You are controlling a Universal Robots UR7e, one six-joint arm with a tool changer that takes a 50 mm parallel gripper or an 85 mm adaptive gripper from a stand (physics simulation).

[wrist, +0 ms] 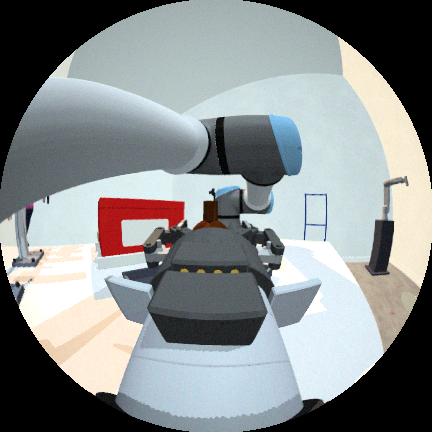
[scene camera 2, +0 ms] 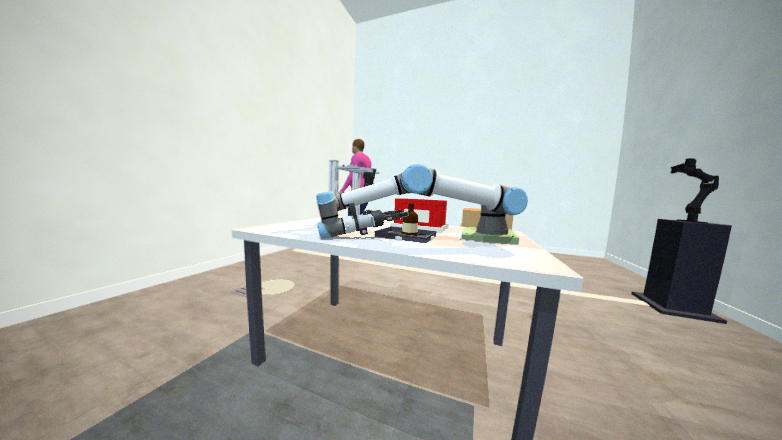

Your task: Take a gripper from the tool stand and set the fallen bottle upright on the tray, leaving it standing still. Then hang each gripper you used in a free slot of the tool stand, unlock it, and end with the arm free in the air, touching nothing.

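Frame: origin at the arm's base, x ahead, y left, z up, level; metres.
Where they show: arm's base, link origin: (scene camera 2: 492, 232).
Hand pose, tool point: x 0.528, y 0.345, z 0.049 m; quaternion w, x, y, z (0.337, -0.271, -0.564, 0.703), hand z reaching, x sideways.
Note:
Things, the pixels of their top centre, and the offset from my tool point.
- brown bottle, top centre: (wrist: 210, 200) (scene camera 2: 411, 203) dx -0.156, dy -0.135, dz +0.080 m
- dark tool, top centre: (scene camera 2: 370, 168) dx +0.221, dy -0.410, dz +0.280 m
- red panel, top centre: (wrist: 136, 200) (scene camera 2: 421, 199) dx -0.126, dy -0.435, dz +0.095 m
The brown bottle (scene camera 2: 410, 221) (wrist: 210, 212) with a cream label stands upright on the black tray (scene camera 2: 385, 234) (wrist: 141, 273). In the wrist view its neck and shoulder show above the gripper body, and its lower part is hidden. My gripper (scene camera 2: 406, 213) (wrist: 214, 227), the adaptive one with linked fingers, is on the arm and points level at the bottle from the left in the scene view. Its finger linkages stand spread apart, and it is open. The fingertips are near the bottle's shoulder; contact cannot be told. The tool stand (scene camera 2: 333, 176) (wrist: 22, 235) is behind the arm, with a dark tool (scene camera 2: 370, 176) hanging on it.
A red panel (scene camera 2: 419, 204) (wrist: 110, 227) with a white window stands behind the tray. A cardboard box (scene camera 2: 471, 215) is near the arm's green base plate (scene camera 2: 489, 237). A person (scene camera 2: 360, 160) is behind the tool stand. A black pedestal (scene camera 2: 686, 265) (wrist: 383, 245) carries another arm.

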